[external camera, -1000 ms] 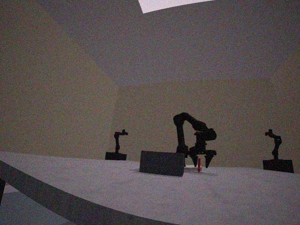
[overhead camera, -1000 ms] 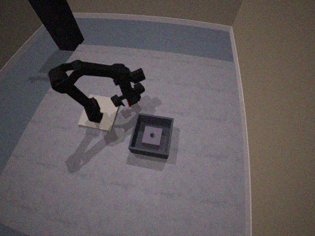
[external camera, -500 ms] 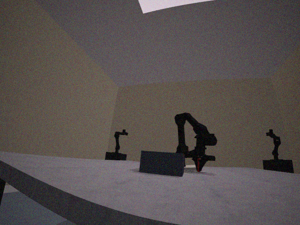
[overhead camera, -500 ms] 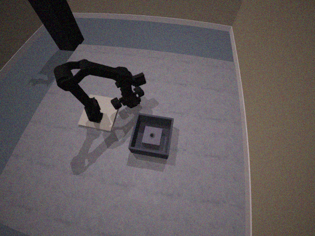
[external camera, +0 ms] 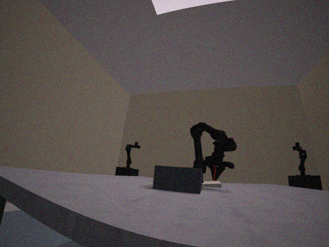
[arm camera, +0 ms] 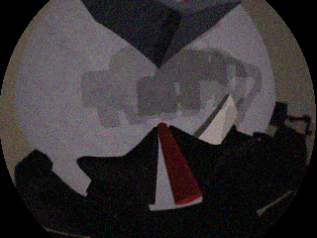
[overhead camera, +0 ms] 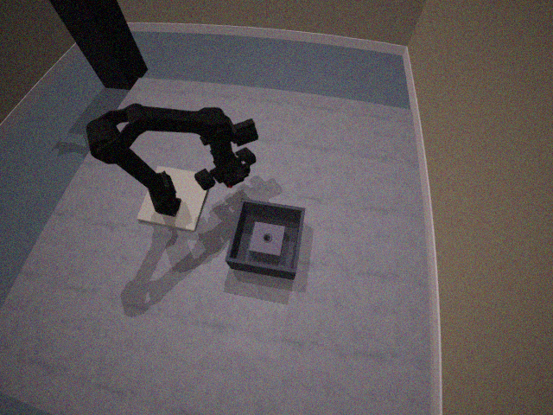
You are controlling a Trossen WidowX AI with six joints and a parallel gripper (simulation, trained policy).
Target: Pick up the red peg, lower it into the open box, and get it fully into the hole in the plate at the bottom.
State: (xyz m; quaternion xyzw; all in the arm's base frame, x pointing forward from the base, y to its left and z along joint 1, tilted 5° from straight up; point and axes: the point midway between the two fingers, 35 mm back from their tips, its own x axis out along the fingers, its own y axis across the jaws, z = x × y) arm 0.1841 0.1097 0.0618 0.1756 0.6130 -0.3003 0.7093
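The grey plate lies 160 mm ahead of my gripper tip and 160 mm to the right of it. The rest, counted from my gripper tip: red peg: 40 mm above; then dark box: 160 mm ahead, 160 mm to the right, 20 mm below.
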